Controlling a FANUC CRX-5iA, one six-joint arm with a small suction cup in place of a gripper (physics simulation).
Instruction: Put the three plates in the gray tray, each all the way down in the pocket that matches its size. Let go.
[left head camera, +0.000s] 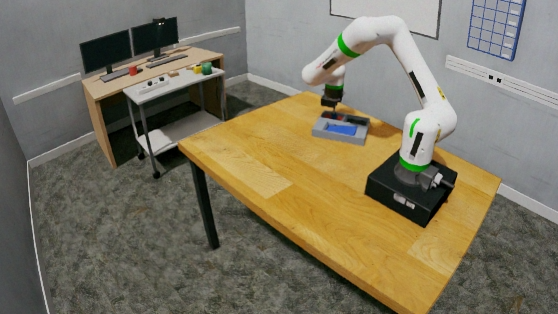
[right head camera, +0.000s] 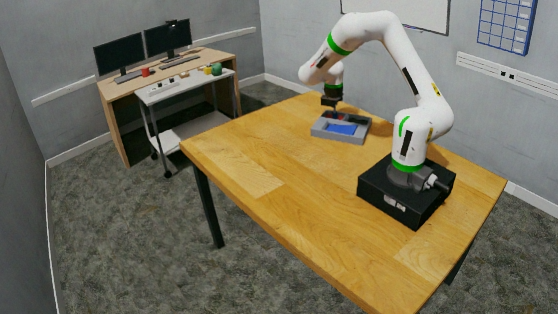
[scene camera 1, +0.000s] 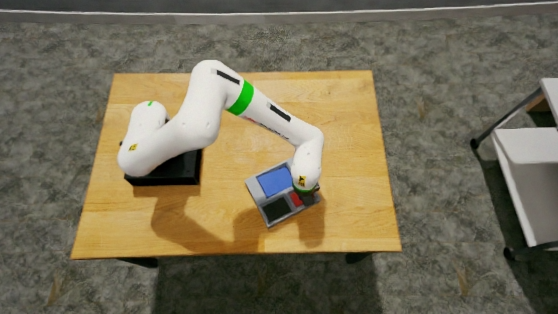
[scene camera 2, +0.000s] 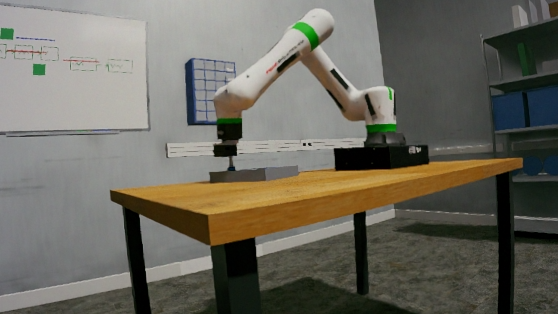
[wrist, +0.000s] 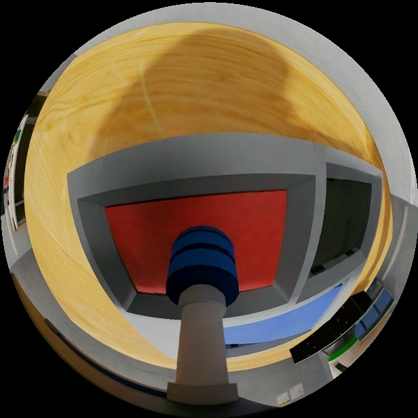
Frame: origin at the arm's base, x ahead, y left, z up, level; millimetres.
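Seen in the pictures: end effector, tool point: (left head camera: 333, 119) (right head camera: 334, 119); arm's base, origin of the base link: (left head camera: 411, 174) (right head camera: 405, 175) (scene camera 2: 381, 146).
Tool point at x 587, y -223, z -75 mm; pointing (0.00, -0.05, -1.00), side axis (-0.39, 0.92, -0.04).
Pixels of each thing's middle, then the offset from my tool point to it. Level surfaces: height alone.
- gray tray, body centre: (scene camera 2: 255, 174) (scene camera 1: 282, 190) (right head camera: 343, 126) (left head camera: 342, 126) dx -84, dy +30, dz +4 mm
- red plate, body centre: (scene camera 1: 302, 196) dx +2, dy +5, dz +5 mm
- blue plate, body centre: (scene camera 1: 276, 181) (right head camera: 340, 130) (left head camera: 341, 131) dx -108, dy +73, dz +5 mm
- dark plate, body centre: (scene camera 1: 276, 209) (right head camera: 357, 123) dx -108, dy -52, dz -2 mm
- wooden table, its level: dz -15 mm
The gray tray (left head camera: 350, 140) (scene camera 1: 253, 190) (scene camera 2: 280, 173) (wrist: 240, 152) lies on the table. My suction cup (left head camera: 334, 115) (scene camera 2: 231, 168) (wrist: 201, 265), blue, is upright over the red plate (scene camera 1: 296, 199) (wrist: 145, 240) and appears to touch its top. The red plate lies low and flat inside its pocket. Whether suction holds it cannot be seen. The blue plate (left head camera: 341, 130) (right head camera: 342, 129) (scene camera 1: 275, 182) (wrist: 287, 322) lies in the large pocket. A dark plate (scene camera 1: 276, 210) (wrist: 346, 220) lies in the third pocket. The cup hides part of the red plate in the wrist view.
The arm's black base block (left head camera: 410, 190) (scene camera 2: 382, 157) stands on the wooden table (left head camera: 260, 150) (scene camera 1: 340, 110). A white trolley (left head camera: 172, 80) and a desk (left head camera: 100, 85) with monitors stand beyond the table. A whiteboard (scene camera 2: 75, 100) hangs on the wall.
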